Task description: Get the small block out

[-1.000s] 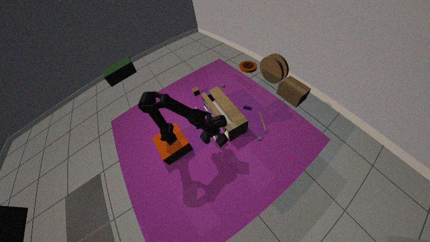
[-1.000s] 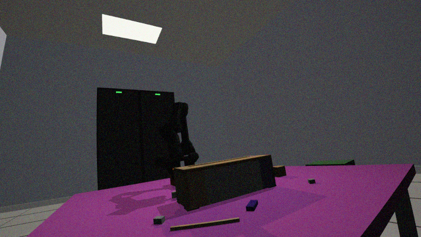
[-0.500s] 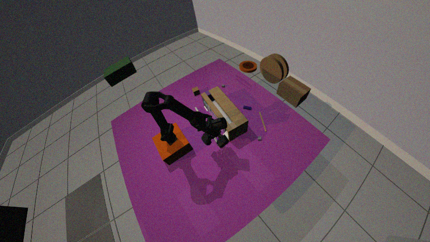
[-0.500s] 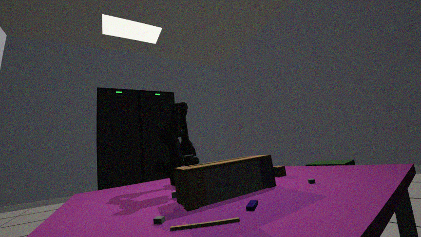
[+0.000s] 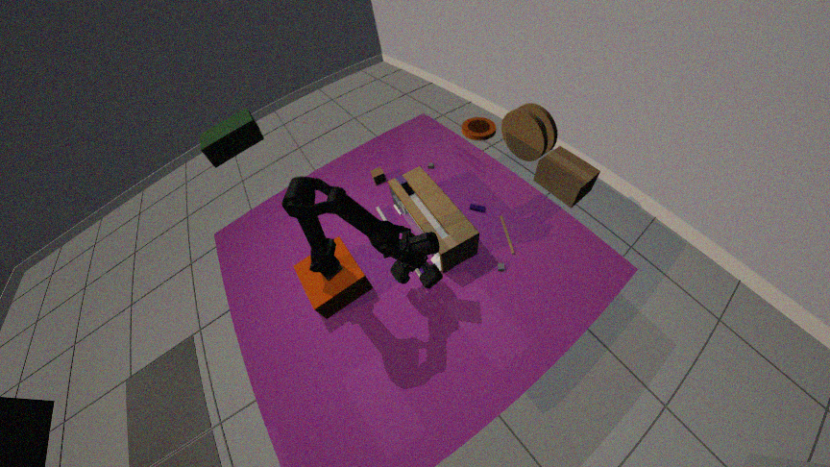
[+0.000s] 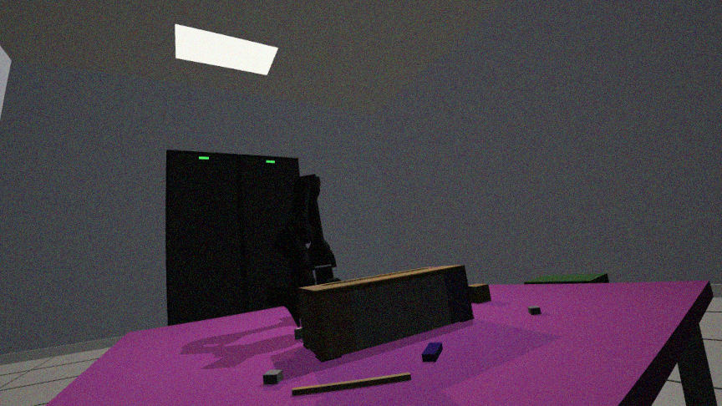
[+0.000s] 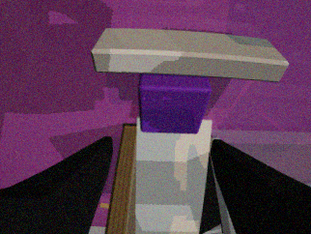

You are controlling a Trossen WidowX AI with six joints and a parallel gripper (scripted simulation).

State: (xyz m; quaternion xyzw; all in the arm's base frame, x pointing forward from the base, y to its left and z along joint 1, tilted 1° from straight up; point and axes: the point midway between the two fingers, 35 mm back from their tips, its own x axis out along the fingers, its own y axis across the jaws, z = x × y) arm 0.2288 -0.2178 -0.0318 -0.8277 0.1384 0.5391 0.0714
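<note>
Now: gripper tip 20 mm past the purple block, 10 mm to the right of it and 20 mm above it. The rest, counted from my gripper tip: box: 110 mm ahead, 140 mm to the left, 30 mm above; wooden stick: 280 mm ahead, 120 mm to the right, 30 mm below.
</note>
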